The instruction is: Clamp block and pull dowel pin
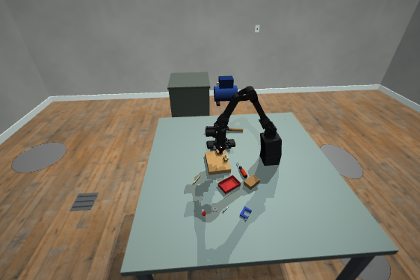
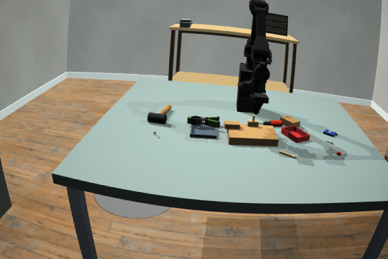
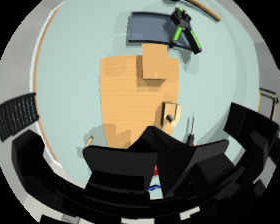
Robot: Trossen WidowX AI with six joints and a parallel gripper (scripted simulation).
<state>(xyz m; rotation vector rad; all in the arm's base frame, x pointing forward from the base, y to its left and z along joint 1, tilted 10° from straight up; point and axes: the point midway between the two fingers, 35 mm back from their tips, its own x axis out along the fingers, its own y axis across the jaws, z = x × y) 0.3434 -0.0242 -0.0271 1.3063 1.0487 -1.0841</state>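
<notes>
My gripper is now 80 mm above the dowel pin and 30 mm past it. From my hand the other things lie so: red tray 200 mm to the left, 120 mm below, 10 mm behind; then wooden board 120 mm below, 20 mm ahead, 10 mm to the right; then dark tray 200 mm to the right, 120 mm below, 40 mm behind.
</notes>
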